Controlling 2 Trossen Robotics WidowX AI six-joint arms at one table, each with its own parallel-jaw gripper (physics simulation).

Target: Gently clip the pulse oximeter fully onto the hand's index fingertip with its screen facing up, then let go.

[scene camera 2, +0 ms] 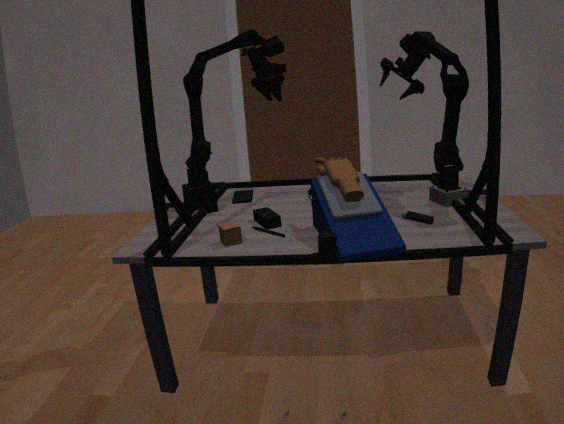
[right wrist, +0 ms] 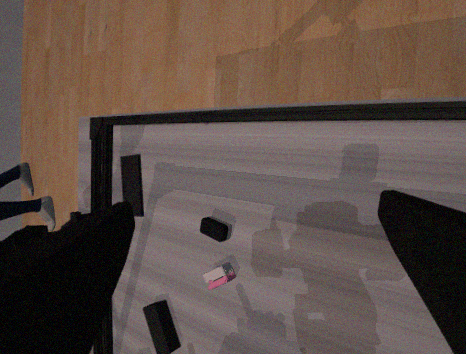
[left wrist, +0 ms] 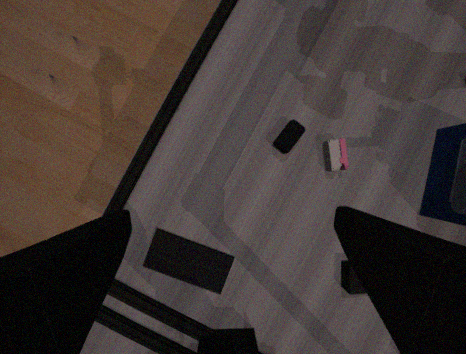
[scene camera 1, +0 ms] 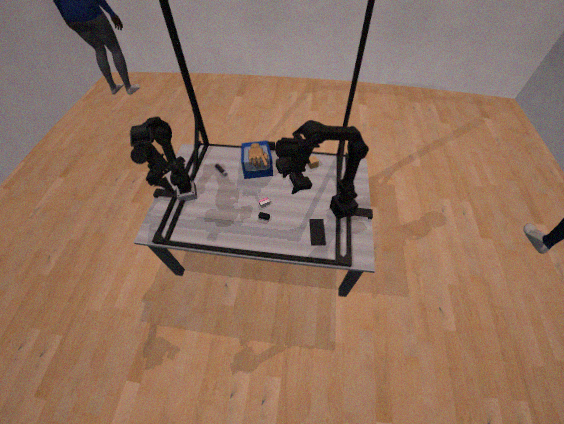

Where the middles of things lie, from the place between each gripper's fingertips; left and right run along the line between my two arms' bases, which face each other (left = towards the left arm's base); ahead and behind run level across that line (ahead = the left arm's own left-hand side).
The pulse oximeter (left wrist: 335, 152) is 34 cm below my left hand, 15 cm to the right of it and 15 cm behind it. Round my left hand: blue stand (scene camera 2: 359, 238) (47 cm behind, 32 cm below, 25 cm to the right).
The pulse oximeter lies 350 mm below my right hand, 280 mm to the left of it and 220 mm behind it. From my right hand the other things lie so: blue stand: 540 mm behind, 330 mm below, 170 mm to the left.
